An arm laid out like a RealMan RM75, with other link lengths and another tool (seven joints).
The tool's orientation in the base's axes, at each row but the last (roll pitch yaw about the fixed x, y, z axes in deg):
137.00, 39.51, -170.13
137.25, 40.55, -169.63
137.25, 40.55, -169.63
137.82, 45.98, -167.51
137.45, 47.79, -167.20
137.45, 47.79, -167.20
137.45, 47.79, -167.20
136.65, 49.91, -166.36
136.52, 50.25, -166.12
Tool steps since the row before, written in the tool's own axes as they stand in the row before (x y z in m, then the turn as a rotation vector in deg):
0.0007, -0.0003, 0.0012, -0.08, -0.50, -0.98
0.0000, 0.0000, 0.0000, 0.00, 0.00, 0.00
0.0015, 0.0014, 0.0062, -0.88, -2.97, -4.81
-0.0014, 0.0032, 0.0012, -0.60, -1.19, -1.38
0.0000, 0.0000, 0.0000, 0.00, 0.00, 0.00
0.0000, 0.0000, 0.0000, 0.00, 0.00, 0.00
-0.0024, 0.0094, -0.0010, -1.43, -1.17, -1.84
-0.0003, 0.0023, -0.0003, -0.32, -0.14, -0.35
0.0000, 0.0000, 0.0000, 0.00, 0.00, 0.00
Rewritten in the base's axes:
0.0000, 0.0006, -0.0013, 0.00, -1.05, 0.34
0.0000, 0.0000, 0.0000, 0.00, 0.00, 0.00
0.0002, 0.0054, -0.0037, 0.67, -5.41, 1.72
-0.0006, 0.0031, 0.0019, 0.64, -1.71, 0.59
0.0000, 0.0000, 0.0000, 0.00, 0.00, 0.00
0.0000, 0.0000, 0.0000, 0.00, 0.00, 0.00
-0.0049, 0.0053, 0.0065, 1.00, -1.93, 1.44
-0.0015, 0.0011, 0.0014, 0.16, -0.31, 0.35
0.0000, 0.0000, 0.0000, 0.00, 0.00, 0.00

